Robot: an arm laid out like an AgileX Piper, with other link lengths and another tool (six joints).
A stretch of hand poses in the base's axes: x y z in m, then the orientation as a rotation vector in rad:
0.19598, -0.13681, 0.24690, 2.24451, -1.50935, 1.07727
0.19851, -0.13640, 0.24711, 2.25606, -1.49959, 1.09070
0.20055, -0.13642, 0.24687, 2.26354, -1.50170, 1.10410
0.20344, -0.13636, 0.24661, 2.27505, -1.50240, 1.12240
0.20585, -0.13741, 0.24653, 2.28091, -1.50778, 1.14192
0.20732, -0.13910, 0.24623, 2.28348, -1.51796, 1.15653
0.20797, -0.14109, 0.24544, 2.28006, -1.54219, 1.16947
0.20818, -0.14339, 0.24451, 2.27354, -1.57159, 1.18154
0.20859, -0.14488, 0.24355, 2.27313, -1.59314, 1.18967
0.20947, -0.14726, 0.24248, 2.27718, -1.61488, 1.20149
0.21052, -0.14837, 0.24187, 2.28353, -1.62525, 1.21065
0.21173, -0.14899, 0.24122, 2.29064, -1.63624, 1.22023
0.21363, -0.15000, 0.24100, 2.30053, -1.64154, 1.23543
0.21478, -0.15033, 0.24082, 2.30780, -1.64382, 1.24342
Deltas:
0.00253, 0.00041, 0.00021, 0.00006, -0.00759, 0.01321
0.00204, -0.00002, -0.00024, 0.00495, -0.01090, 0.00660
0.00289, 0.00006, -0.00026, 0.00630, -0.01432, 0.01055
0.00241, -0.00105, -0.00008, 0.00573, -0.01596, 0.00573
0.00147, -0.00169, -0.00030, 0.00709, -0.01358, 0.00116
0.00065, -0.00199, -0.00079, 0.01245, -0.01598, -0.00735
0.00021, -0.00230, -0.00093, 0.01406, -0.01662, -0.01087
0.00041, -0.00149, -0.00096, 0.01303, -0.01222, -0.00519
0.00088, -0.00238, -0.00107, 0.01558, -0.01539, -0.00159
0.00105, -0.00111, -0.00061, 0.00977, -0.01033, 0.00274
0.00121, -0.00062, -0.00065, 0.01060, -0.01089, 0.00316
0.00190, -0.00101, -0.00022, 0.00821, -0.01340, 0.00753
0.00115, -0.00033, -0.00018, 0.00518, -0.00715, 0.00542

